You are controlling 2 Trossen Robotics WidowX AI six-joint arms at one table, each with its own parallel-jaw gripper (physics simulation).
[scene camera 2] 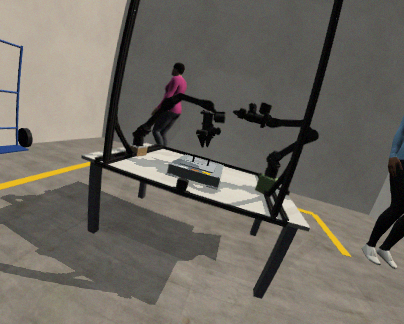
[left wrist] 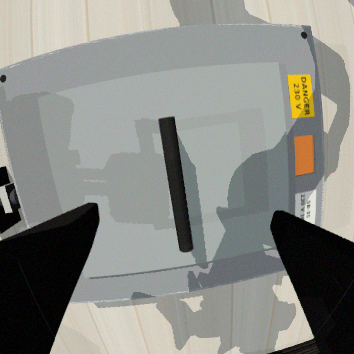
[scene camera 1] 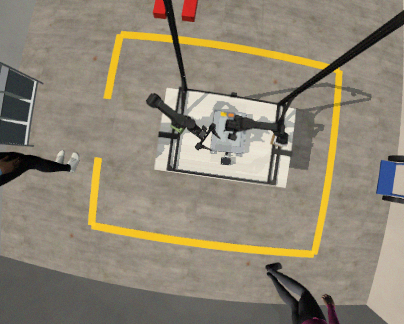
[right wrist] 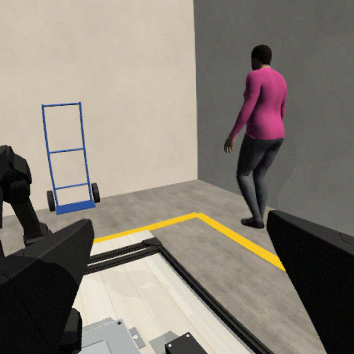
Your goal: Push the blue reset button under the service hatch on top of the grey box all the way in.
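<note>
The grey box (scene camera 1: 238,146) (scene camera 2: 192,176) (left wrist: 165,45) (right wrist: 116,337) lies on the table. Its pale service hatch (left wrist: 115,245) appears closed, with a black bar handle (left wrist: 175,185) across its middle. The blue reset button does not show in any view. My left gripper (scene camera 2: 205,144) (left wrist: 187,216) is open and empty, pointing down above the box, its fingers on either side of the handle in the left wrist view but higher up. My right gripper (scene camera 1: 214,143) (scene camera 2: 236,113) (right wrist: 180,224) is open and empty, raised high and pointing sideways near the box's side.
A yellow danger label (left wrist: 301,96) and an orange patch (left wrist: 304,155) sit along one box edge. A small black block (scene camera 1: 226,161) (right wrist: 186,345) stands beside the box. Black frame bars (scene camera 1: 225,177) (right wrist: 210,302) run along the table edges. A person in pink (scene camera 2: 172,92) (right wrist: 266,105) stands beyond.
</note>
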